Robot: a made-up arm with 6 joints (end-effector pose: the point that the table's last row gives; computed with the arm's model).
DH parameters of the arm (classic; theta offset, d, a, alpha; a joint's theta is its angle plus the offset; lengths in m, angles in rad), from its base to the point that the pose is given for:
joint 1: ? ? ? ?
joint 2: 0.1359 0 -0.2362 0
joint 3: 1.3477 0 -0.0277 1.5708
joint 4: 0 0.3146 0 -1.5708
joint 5: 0 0 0.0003 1.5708
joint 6: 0 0.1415 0 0
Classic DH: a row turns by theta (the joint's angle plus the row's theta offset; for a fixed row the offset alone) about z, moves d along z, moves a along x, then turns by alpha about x.
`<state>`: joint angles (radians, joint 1 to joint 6).
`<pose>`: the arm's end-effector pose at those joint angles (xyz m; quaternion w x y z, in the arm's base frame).
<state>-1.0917 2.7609 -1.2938 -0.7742 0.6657 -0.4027</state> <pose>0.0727 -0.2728 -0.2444 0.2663 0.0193 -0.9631 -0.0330</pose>
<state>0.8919 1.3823 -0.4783 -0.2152 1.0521 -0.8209</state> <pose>0.1356 0.1262 0.0153 0.1446 0.7864 -0.5939 0.0895</pose>
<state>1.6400 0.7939 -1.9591 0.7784 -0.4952 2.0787</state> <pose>0.0521 -0.0719 0.7531 0.5963 -0.1288 0.1124 -0.7843</pose>
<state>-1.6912 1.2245 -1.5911 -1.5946 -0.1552 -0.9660</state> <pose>-0.0203 -0.3473 0.5776 0.4102 0.2828 -0.4529 0.7394</pose>
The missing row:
joint 1: 0 0.123 0 -1.5708
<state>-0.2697 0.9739 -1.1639 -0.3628 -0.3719 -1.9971</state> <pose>0.2976 -0.0634 0.5294 0.2632 -0.4192 0.1827 -0.8495</pose>
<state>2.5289 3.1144 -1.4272 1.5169 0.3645 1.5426</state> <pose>-0.2310 0.1004 -0.3499 0.0389 -0.2603 -0.9481 0.1784</pose>
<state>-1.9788 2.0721 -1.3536 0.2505 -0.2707 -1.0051</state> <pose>-0.2238 -0.4942 0.0984 0.0853 0.4861 0.6660 -0.5594</pose>
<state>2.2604 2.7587 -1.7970 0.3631 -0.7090 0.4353</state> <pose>-0.3483 0.4736 -0.0703 0.1417 -0.4833 0.6020 0.6196</pose>
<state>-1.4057 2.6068 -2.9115 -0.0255 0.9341 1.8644</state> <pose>0.0988 -0.6109 0.2873 0.4819 0.8689 -0.0543 0.0995</pose>
